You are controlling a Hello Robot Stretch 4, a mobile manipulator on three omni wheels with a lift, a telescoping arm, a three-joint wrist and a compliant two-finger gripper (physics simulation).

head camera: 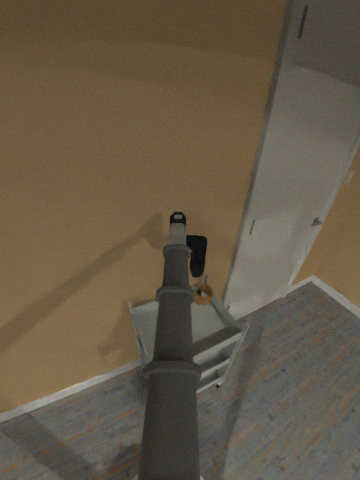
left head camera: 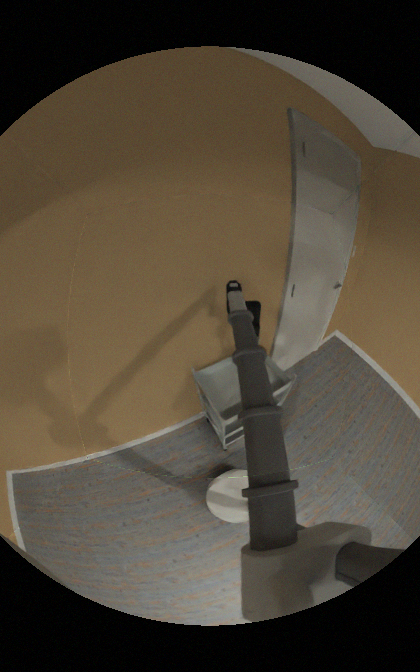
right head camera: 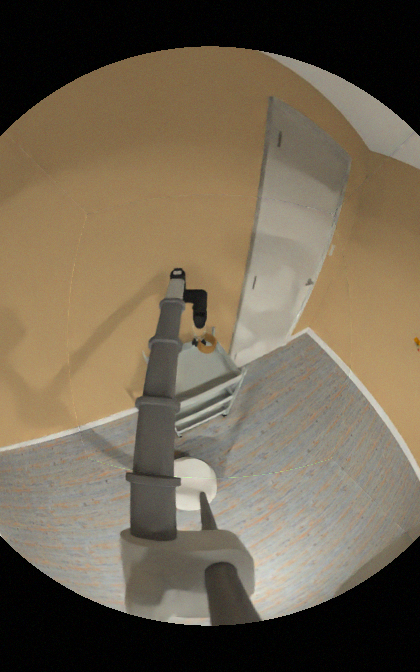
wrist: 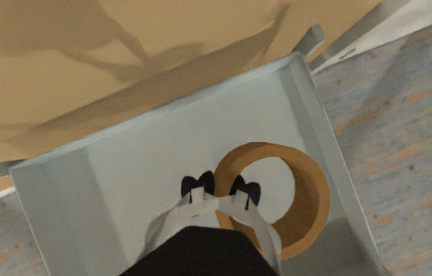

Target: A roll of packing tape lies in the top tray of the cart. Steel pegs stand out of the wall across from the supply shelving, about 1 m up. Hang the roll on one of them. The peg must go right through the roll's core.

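Places are measured from the robot's base along level axes (x ahead, y left, z up), in millimetres.
Where they show: gripper, fingertip midpoint: (wrist: 221, 186).
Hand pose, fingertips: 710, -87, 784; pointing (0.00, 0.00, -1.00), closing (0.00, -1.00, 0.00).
After its pixels a point has its place, as x, y, z.
The orange-brown tape roll (head camera: 204, 301) {664, -134, 807} (right head camera: 214, 344) (wrist: 320, 205) {711, -171, 823} is in my gripper (head camera: 199, 291) (right head camera: 199, 342) (wrist: 221, 186) {710, -87, 784}. The gripper is shut on the left part of the roll's wall, with one black fingertip outside and the other inside the core. The roll hangs above the top tray of the grey cart (head camera: 215, 345) {514, -180, 700} (left head camera: 217, 382) (right head camera: 197, 370) (wrist: 140, 145) {730, 48, 635}, near its right end, with its core opening facing up toward the wrist camera. The arm hides the roll in the left head view. No steel pegs or supply shelving show.
The cart stands against the tan wall (head camera: 125, 150) {760, 175, 1412} (left head camera: 165, 250) (right head camera: 140, 240). A closed grey door (head camera: 300, 150) {1133, -609, 1395} (left head camera: 320, 240) (right head camera: 295, 225) is just right of it. The robot's pale round base (left head camera: 225, 500) (right head camera: 197, 482) is in front of the cart. A raised tray corner post (wrist: 312, 40) {874, -174, 742} stands near the roll.
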